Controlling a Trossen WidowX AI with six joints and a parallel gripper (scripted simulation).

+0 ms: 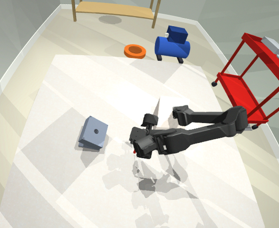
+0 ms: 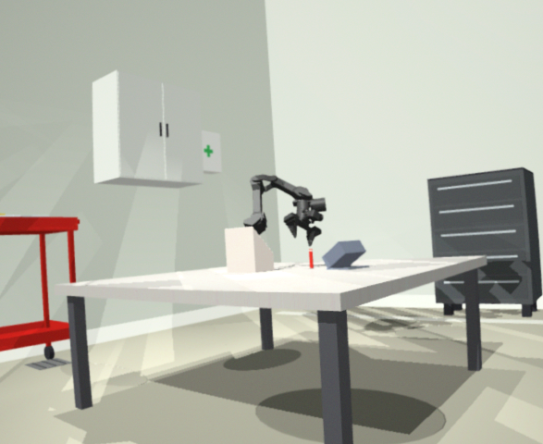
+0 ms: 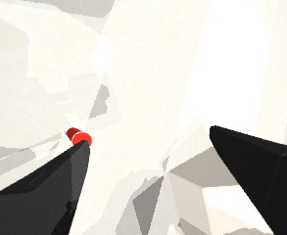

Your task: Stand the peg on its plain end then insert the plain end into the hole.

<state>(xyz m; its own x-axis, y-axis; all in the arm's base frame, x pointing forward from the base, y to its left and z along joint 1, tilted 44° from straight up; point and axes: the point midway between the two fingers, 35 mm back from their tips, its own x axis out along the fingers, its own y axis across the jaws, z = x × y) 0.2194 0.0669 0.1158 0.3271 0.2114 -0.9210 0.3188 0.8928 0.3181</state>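
My gripper tip is now 10 mm short of the peg, 40 mm to the right of it and 60 mm above it. Round my gripper tip: grey-blue sloped panel: 220 mm ahead, 60 mm to the right, 60 mm below.
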